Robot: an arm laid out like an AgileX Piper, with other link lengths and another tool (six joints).
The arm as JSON. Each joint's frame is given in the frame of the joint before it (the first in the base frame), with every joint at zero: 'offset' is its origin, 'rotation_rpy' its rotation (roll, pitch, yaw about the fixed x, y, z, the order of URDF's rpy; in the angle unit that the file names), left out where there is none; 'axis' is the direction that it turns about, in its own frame. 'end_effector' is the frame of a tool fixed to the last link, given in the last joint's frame.
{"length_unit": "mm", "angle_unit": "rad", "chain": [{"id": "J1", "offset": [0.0, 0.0, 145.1], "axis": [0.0, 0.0, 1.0]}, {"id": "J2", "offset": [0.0, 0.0, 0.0], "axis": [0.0, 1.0, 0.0]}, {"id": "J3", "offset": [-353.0, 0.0, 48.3], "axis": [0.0, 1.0, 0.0]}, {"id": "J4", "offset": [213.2, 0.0, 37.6], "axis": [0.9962, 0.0, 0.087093]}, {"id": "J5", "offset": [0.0, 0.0, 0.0], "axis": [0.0, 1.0, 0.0]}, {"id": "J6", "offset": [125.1, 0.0, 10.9], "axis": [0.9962, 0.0, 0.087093]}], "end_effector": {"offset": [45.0, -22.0, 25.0], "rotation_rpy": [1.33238, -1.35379, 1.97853]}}
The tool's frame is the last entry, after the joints.
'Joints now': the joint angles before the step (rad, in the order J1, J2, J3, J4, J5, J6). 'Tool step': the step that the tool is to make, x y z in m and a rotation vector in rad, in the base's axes. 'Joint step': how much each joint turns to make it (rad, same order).
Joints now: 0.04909 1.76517 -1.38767 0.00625 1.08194 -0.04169
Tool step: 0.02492 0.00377 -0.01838 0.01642 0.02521 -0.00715
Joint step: 0.00000 0.09145 -0.06883 0.01811 0.00174 0.00183
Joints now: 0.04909 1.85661 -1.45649 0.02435 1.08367 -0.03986
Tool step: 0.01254 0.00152 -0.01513 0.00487 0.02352 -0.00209
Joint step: 0.00000 0.05550 -0.03037 0.00637 -0.00188 0.00000
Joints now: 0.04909 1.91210 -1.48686 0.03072 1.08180 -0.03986
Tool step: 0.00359 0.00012 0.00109 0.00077 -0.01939 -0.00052
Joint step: 0.00000 0.00088 -0.00223 0.00000 -0.01807 -0.00001
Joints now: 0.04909 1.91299 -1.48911 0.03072 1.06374 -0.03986
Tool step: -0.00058 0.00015 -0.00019 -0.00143 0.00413 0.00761
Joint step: 0.00000 0.00000 -0.00001 0.00000 0.00441 -0.00759
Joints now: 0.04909 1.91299 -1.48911 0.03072 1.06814 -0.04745
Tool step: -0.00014 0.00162 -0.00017 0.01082 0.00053 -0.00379
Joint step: 0.00001 0.00000 0.00000 0.01148 0.00000 0.00001
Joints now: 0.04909 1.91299 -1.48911 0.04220 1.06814 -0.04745
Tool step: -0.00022 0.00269 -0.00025 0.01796 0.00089 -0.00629
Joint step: 0.00000 0.00000 0.00001 0.01905 -0.00001 0.00000
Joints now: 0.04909 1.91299 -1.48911 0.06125 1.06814 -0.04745
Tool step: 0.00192 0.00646 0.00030 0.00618 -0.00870 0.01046
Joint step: 0.01300 0.00185 -0.00288 0.00620 -0.00802 0.00001
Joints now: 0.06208 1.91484 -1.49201 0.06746 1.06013 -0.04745
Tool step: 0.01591 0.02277 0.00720 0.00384 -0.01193 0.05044
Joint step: 0.04768 0.03927 -0.10216 0.00185 0.05080 0.00000
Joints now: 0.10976 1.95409 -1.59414 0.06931 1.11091 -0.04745
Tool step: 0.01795 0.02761 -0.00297 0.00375 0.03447 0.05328
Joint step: 0.05171 0.08100 -0.14707 0.00616 0.09971 0.00404
